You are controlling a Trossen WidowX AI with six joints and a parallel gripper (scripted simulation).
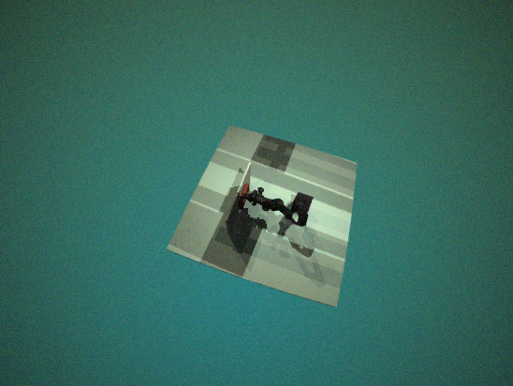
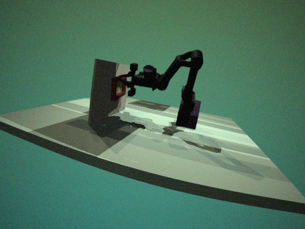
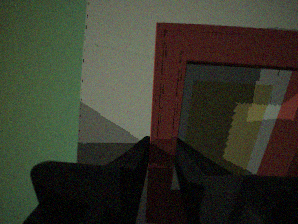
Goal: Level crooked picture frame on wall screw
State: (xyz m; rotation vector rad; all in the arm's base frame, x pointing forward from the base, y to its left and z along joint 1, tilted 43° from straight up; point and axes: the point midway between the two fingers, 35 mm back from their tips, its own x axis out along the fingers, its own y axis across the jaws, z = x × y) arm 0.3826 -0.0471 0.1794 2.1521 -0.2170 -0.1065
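Right now the red picture frame is 5 cm below my gripper tip and 1 cm to the right of it. Round my gripper tip: grey wall panel 7 cm below, 2 cm ahead, 1 cm to the left.
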